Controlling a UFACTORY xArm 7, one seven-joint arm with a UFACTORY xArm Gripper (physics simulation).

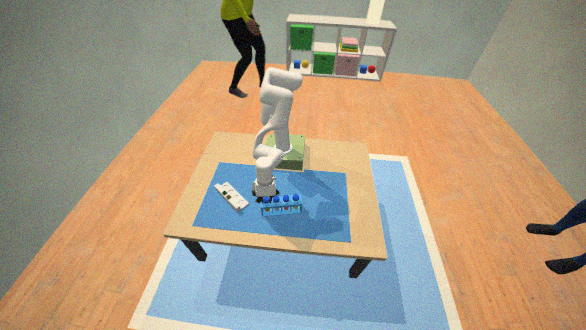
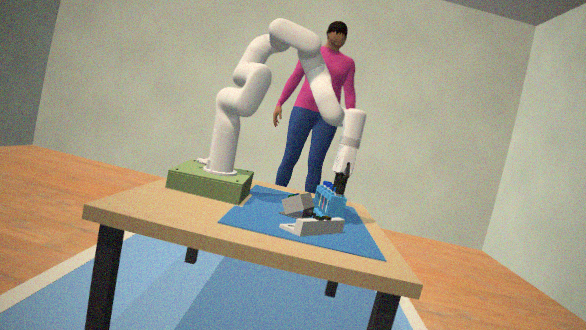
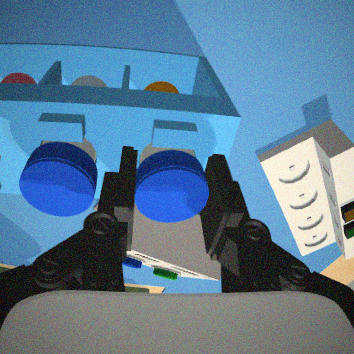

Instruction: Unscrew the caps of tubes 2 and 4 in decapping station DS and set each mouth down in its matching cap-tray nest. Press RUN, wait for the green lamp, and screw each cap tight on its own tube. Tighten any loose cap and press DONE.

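Pixels of known places: gripper, between the fingertips: (image 1: 266, 201) (image 2: 337, 193) (image 3: 169, 172); arm's base, origin of its link: (image 1: 283, 148) (image 2: 219, 172).
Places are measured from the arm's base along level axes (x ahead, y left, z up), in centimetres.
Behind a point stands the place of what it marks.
Note:
The light blue rack (image 1: 281, 209) @(x 44.2, y -0.8, z -4.1 cm) (image 2: 330, 206) @(x 41.0, y -12.0, z -2.1 cm) (image 3: 223, 127) @(x 45.7, y -10.9, z 1.7 cm) holds several tubes in a row with blue caps. My gripper (image 1: 265, 199) @(x 43.1, y -8.7, z 2.7 cm) (image 2: 341, 190) @(x 43.1, y -8.7, z 2.7 cm) (image 3: 169, 172) @(x 43.1, y -8.7, z 2.7 cm) is shut on the end cap (image 3: 172, 192) @(x 43.5, y -8.6, z 4.4 cm), on the side nearest the white tray; a finger stands on each side of it. This cap sits at its tube's mouth in the rack; no tube number is readable. The neighbouring cap (image 3: 58, 185) @(x 43.0, y -3.6, z 4.4 cm) is beside the left finger, outside the grip. The white tray (image 1: 238, 200) @(x 36.4, y -25.8, z -6.7 cm) (image 2: 322, 227) @(x 35.4, y -33.8, z -5.4 cm) (image 3: 282, 187) @(x 35.4, y -23.8, z -6.6 cm) shows curved nest marks and no cap in them.
A grey box (image 2: 297, 205) @(x 28.8, y -17.3, z -3.2 cm) (image 3: 167, 235) @(x 32.9, y -11.2, z -1.3 cm) with a blue button (image 3: 131, 262) @(x 29.6, y -8.5, z -0.4 cm) and a green button (image 3: 165, 273) @(x 27.6, y -12.1, z -0.5 cm) stands behind the rack. Small brown and green parts (image 3: 349, 222) @(x 34.3, y -32.7, z -3.2 cm) sit on the tray's far side. The green robot base (image 1: 295, 162) @(x 12.1, y 7.9, z -0.7 cm) (image 2: 210, 185) @(x -1.5, y -12.6, z -3.6 cm) is at the table's back.

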